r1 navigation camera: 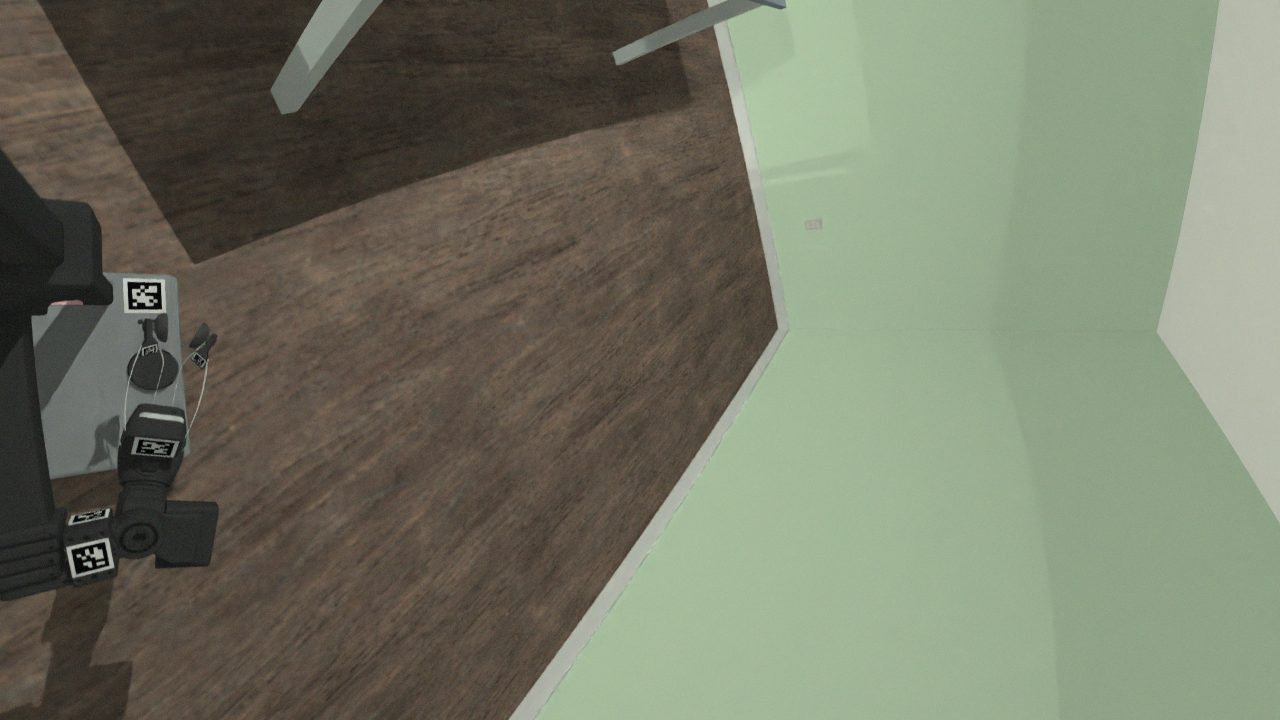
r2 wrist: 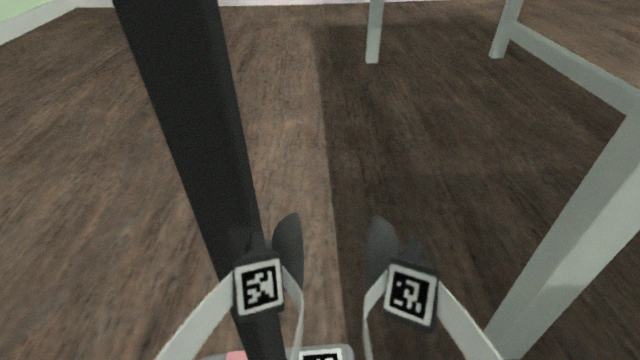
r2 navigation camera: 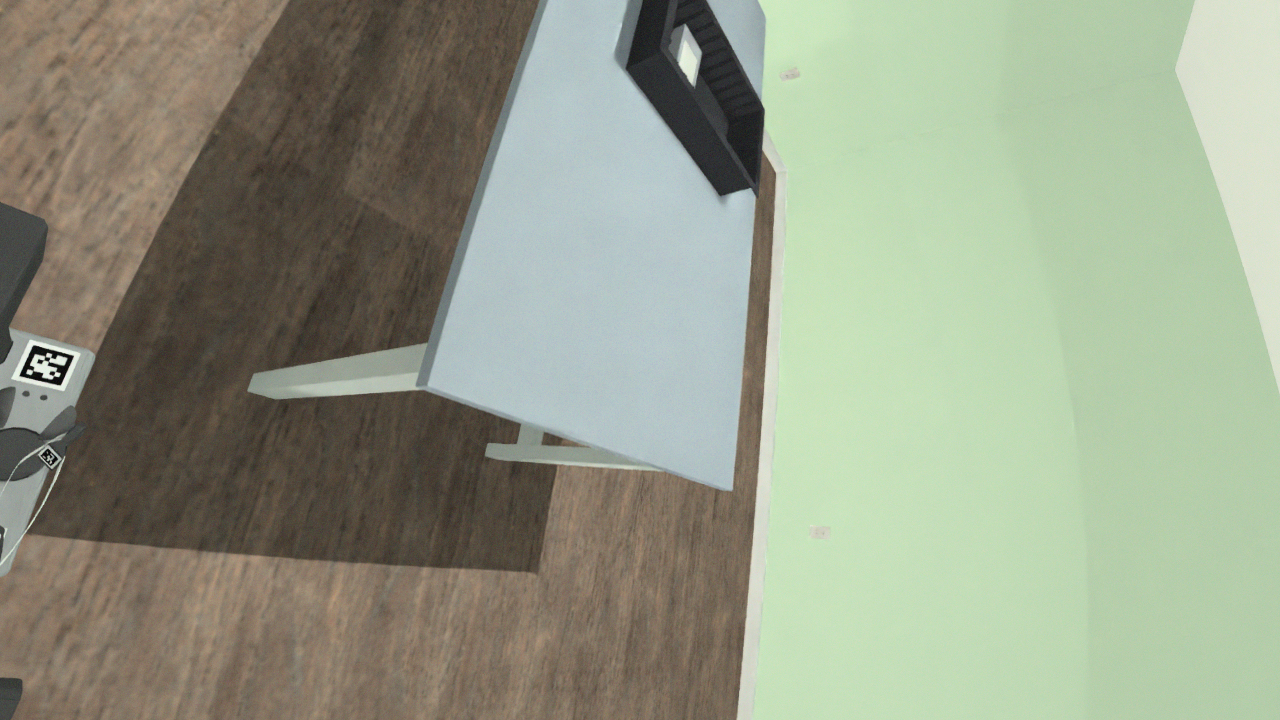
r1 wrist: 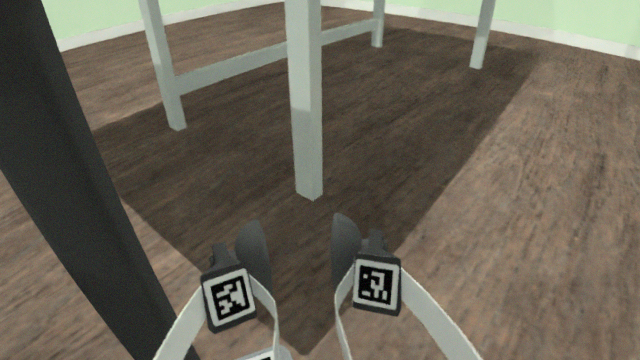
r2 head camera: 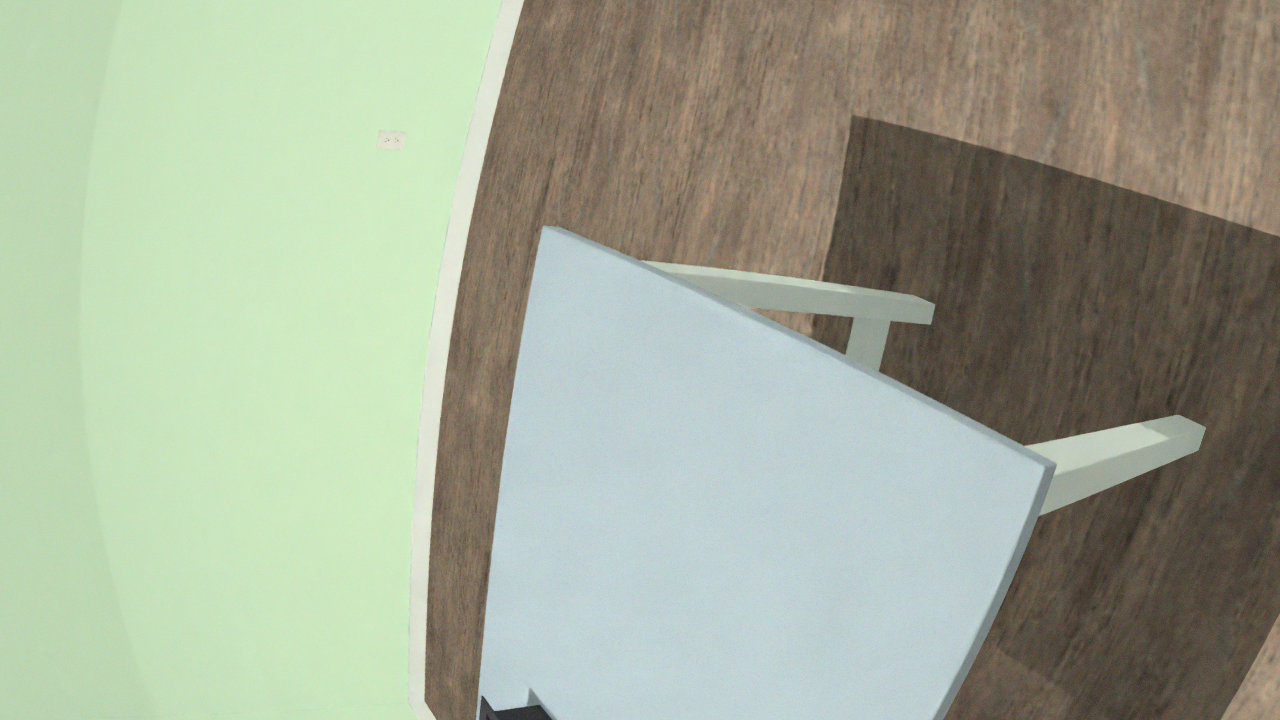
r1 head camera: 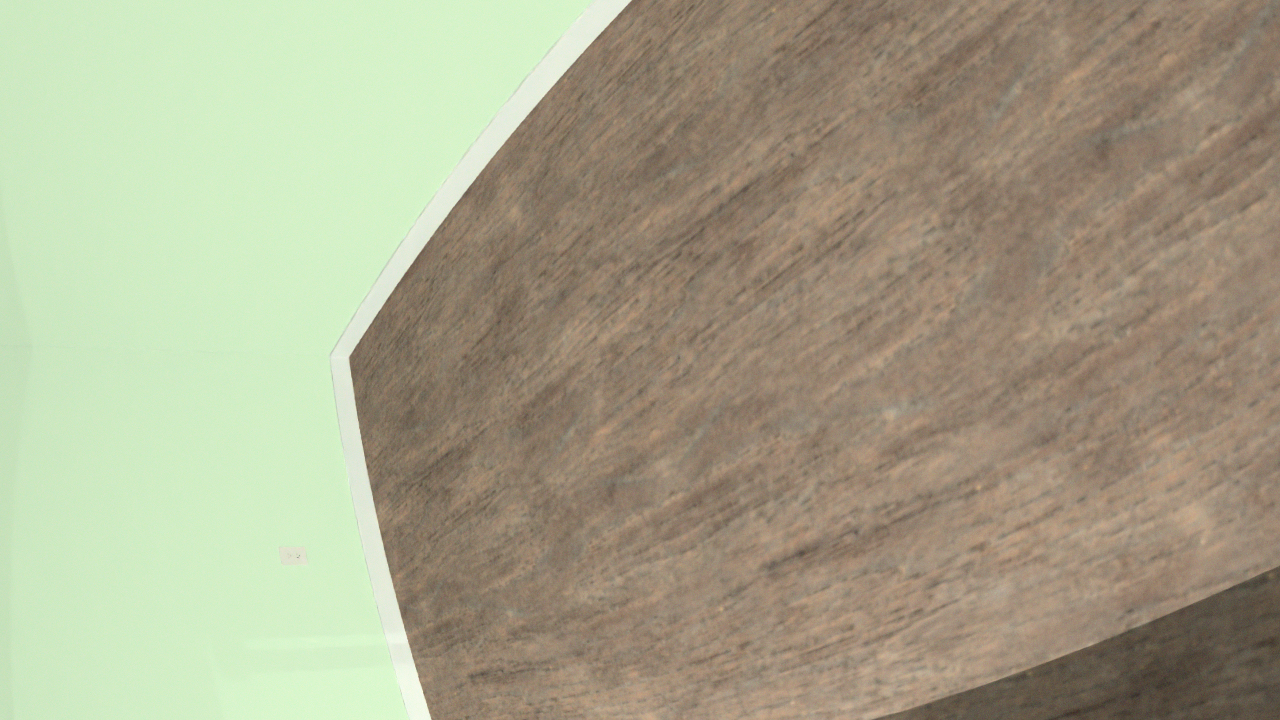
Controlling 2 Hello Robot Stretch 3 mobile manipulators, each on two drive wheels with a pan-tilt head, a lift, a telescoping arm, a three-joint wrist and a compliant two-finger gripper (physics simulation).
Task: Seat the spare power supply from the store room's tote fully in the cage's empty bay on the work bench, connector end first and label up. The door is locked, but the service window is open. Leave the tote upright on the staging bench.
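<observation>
In the r2 navigation camera, the black tote (r2 navigation camera: 682, 129) stands upright on the pale blue staging bench (r2 navigation camera: 581, 286) (r2 head camera: 760, 501). A grey block with a pale label, apparently the power supply (r2 navigation camera: 687, 55), sits inside it. A corner of the tote also shows at the bottom of the r2 head camera. My r2 gripper (r2 wrist: 334, 247) (r2 navigation camera: 34, 413) is open and empty, low over its base and apart from the bench. My r1 gripper (r1 wrist: 301, 250) (r1 navigation camera: 179, 331) is open and empty over its own base. The cage and its bay do not show.
Pale bench legs (r1 wrist: 305, 100) (r1 navigation camera: 326, 53) stand in front of r1. A staging bench leg (r2 wrist: 575, 225) (r2 navigation camera: 340, 371) stands near r2. Dark robot masts (r1 wrist: 75, 175) (r2 wrist: 195, 125) cross both wrist views. Green walls (r1 head camera: 179, 268) (r2 head camera: 268, 358) bound the floor.
</observation>
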